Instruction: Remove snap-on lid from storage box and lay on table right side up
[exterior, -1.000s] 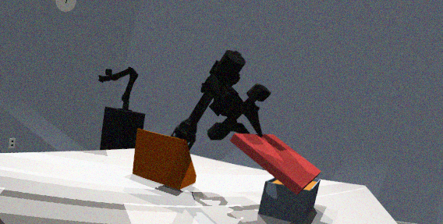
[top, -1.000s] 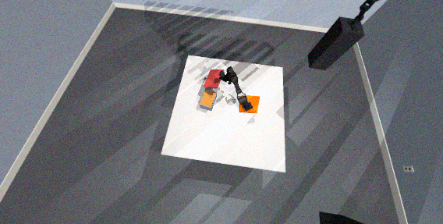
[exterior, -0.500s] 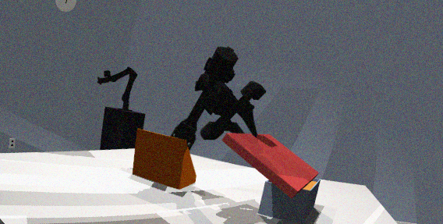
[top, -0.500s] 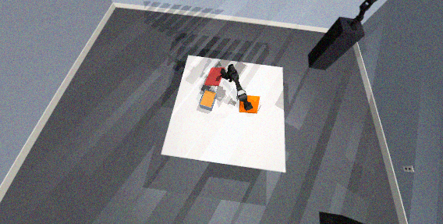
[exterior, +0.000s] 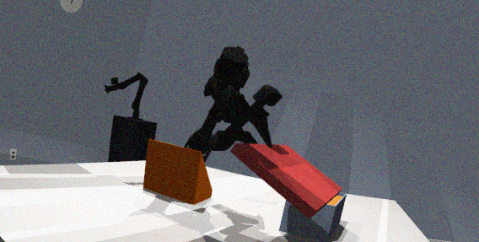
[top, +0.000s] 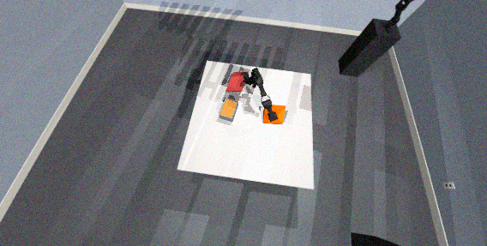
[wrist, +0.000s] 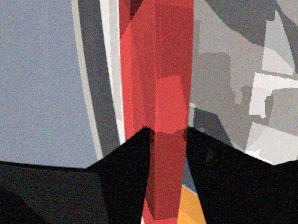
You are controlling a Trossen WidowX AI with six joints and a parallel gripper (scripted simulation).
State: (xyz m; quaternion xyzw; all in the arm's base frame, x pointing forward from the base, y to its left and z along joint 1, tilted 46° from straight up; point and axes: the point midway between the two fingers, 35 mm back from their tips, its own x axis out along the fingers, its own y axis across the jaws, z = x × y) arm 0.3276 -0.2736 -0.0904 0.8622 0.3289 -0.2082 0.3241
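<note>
My gripper tip is now 70 mm short of the red lid, 10 mm to the left of it and 30 mm above it. Round my gripper tip: storage box: 110 mm ahead, 260 mm to the left, 180 mm below.
</note>
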